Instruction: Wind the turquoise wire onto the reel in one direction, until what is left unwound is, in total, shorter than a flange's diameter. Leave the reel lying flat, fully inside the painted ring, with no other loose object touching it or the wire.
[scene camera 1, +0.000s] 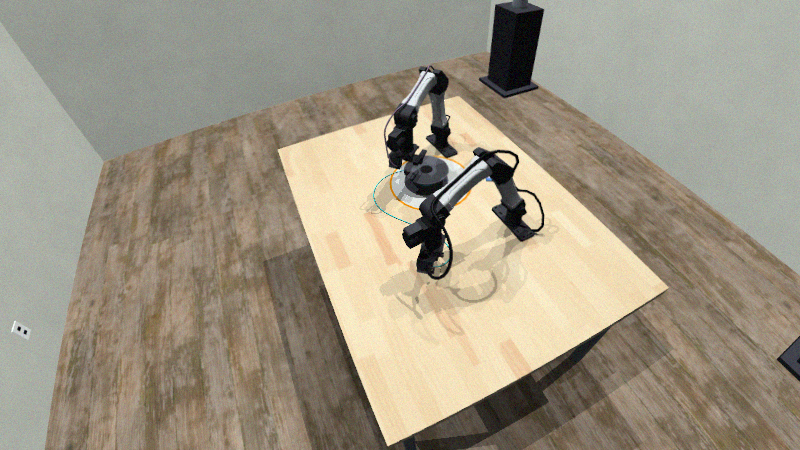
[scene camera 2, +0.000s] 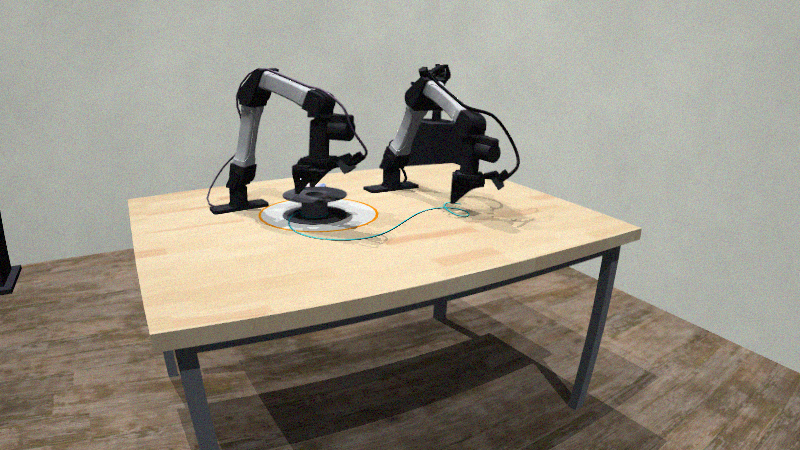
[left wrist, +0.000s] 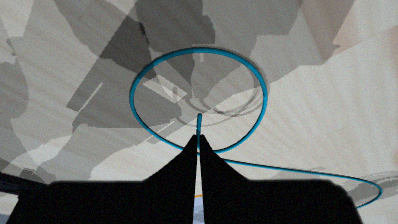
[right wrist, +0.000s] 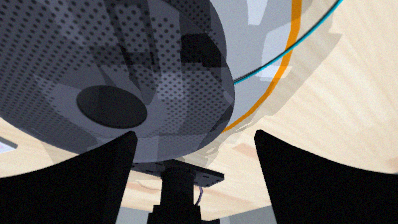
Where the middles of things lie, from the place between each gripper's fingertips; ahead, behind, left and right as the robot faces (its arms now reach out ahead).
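I find my right hand (scene camera 2: 304, 190) 60 mm above the dark reel (scene camera 2: 318, 196), and it is also 50 mm to the right of the reel and 50 mm past it.
As for my left hand (scene camera 2: 452, 203), the dark reel is 390 mm to the right of it. The reel is also 170 mm behind that left hand.
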